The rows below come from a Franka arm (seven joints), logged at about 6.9 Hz.
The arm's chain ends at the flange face. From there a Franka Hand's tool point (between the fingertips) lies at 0.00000 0.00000 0.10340 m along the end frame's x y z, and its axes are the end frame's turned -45 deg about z.
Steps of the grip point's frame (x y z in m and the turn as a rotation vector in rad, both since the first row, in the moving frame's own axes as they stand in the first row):
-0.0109, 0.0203, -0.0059, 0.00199, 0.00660, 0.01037
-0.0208, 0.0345, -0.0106, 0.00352, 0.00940, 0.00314
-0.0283, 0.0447, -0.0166, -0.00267, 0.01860, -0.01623
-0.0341, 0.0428, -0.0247, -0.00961, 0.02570, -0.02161
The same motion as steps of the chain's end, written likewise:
0.0063, 0.0227, -0.0059, 0.00607, 0.00326, 0.01037
0.0093, 0.0400, -0.0106, 0.00914, 0.00416, 0.00314
0.0101, 0.0528, -0.0166, 0.01126, 0.01504, -0.01623
0.0036, 0.0556, -0.0247, 0.01138, 0.02497, -0.02161

